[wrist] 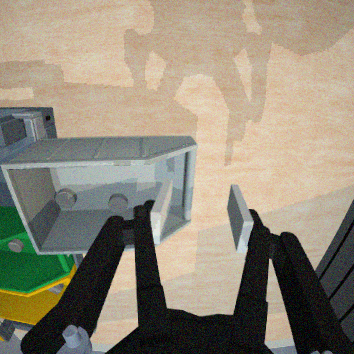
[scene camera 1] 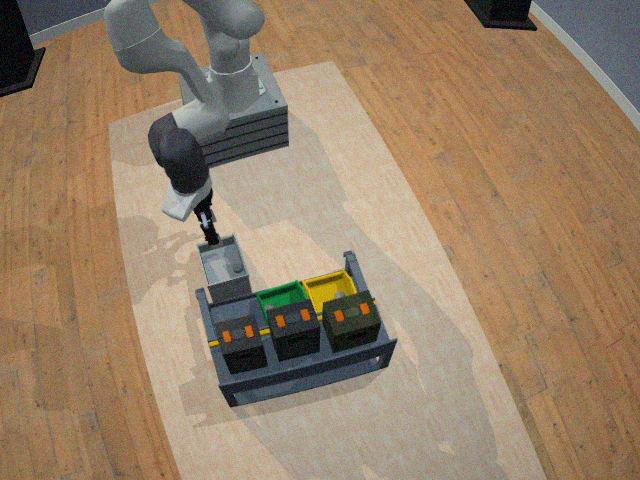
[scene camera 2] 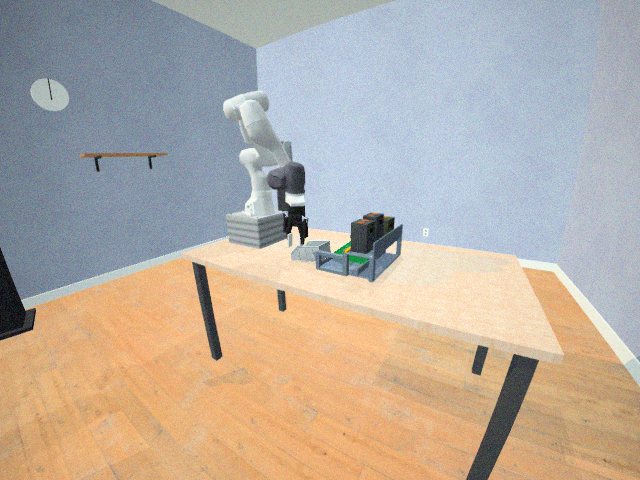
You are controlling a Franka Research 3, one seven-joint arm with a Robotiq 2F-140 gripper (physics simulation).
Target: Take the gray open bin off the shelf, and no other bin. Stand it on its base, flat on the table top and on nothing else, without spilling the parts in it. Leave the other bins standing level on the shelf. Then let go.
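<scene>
The gray open bin (scene camera 1: pixel 228 287) (scene camera 2: pixel 311 251) (wrist: pixel 100 151) is upright in front of the shelf rack (scene camera 1: pixel 310 367) (scene camera 2: pixel 387 243), its rear end close to the rack's left part. Whether its base is fully flat on the table top (scene camera 1: pixel 320 434) is hidden. Gray round parts (wrist: pixel 65 198) lie inside it. My gripper (scene camera 1: pixel 212 240) (scene camera 2: pixel 296 239) (wrist: pixel 199 193) is partly open and empty, at the bin's end away from the rack. In the wrist view one finger pad overlaps the bin's interior and the other is beyond its end wall. Contact cannot be told.
A green bin (scene camera 1: pixel 281 295) (wrist: pixel 30 272) and a yellow bin (scene camera 1: pixel 326 290) (wrist: pixel 30 304) stand side by side on the rack. Three dark boxes with orange latches, such as the left one (scene camera 1: pixel 238 345), stand behind them. The robot's gray base block (scene camera 1: pixel 248 135) is at the table's far end.
</scene>
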